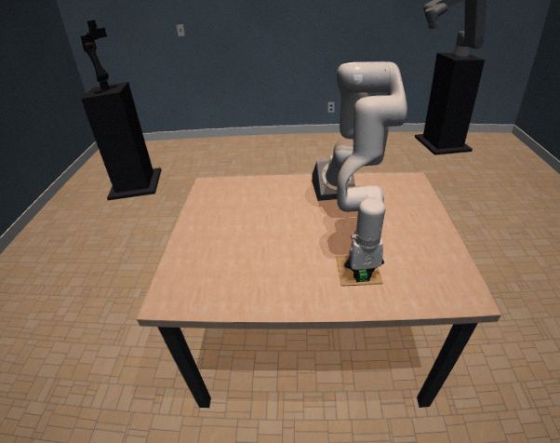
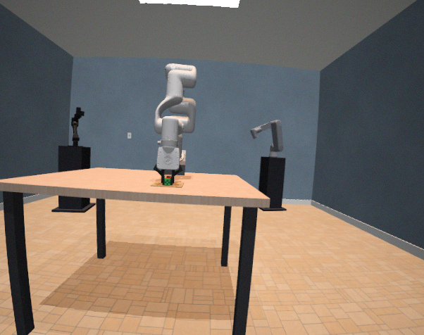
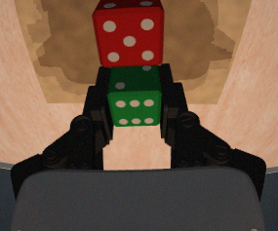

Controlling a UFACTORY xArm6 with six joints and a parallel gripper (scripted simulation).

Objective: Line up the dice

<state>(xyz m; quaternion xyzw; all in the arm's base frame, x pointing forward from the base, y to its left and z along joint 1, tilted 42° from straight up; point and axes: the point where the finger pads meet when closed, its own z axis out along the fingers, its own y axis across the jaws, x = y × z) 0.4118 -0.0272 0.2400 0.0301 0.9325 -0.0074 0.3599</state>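
My hand is 10 mm above the green die. From my hand the other things lie so: black die: 90 mm behind, 10 mm to the left, 10 mm below; then tan mat: 50 mm behind, 20 mm below; then red die: 50 mm behind, 10 mm below.
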